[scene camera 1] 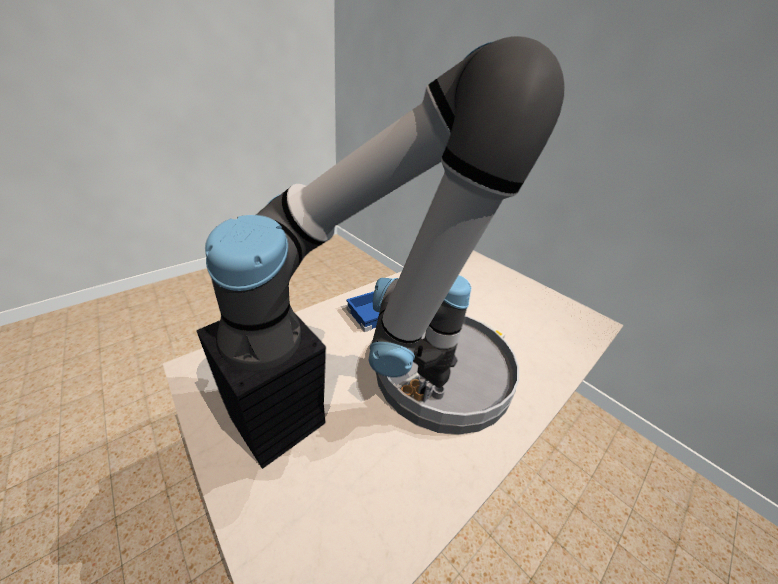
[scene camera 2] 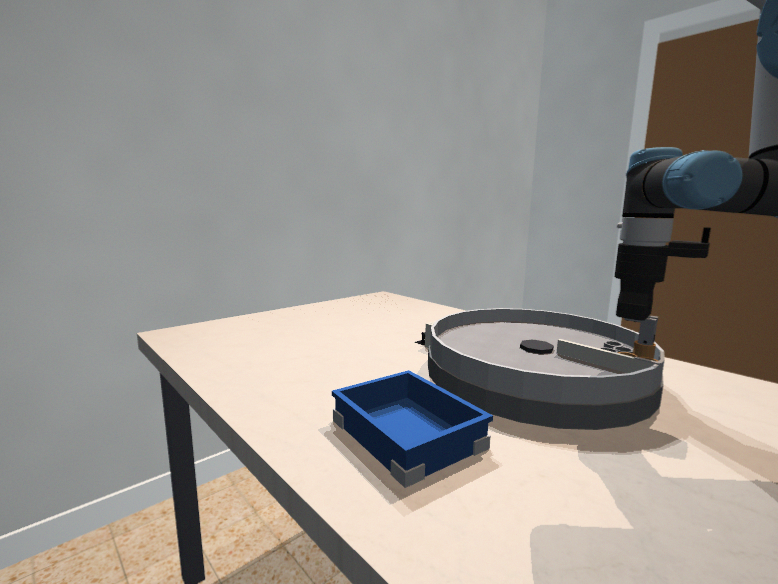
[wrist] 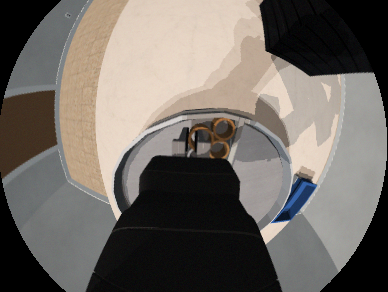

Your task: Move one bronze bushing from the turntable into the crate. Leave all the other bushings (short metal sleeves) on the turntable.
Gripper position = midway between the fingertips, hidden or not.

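You'd see the gripper [scene camera 2: 644, 352] here; scene camera 1 shows the gripper [scene camera 1: 423, 397] too, and so does the wrist view, with the gripper [wrist: 191, 135] there as well. There's also a blue crate [scene camera 1: 367, 318], and the wrist view has the crate [wrist: 300, 196] too. And there's a grey turntable [scene camera 1: 481, 377], with the wrist view also showing the turntable [wrist: 256, 162].
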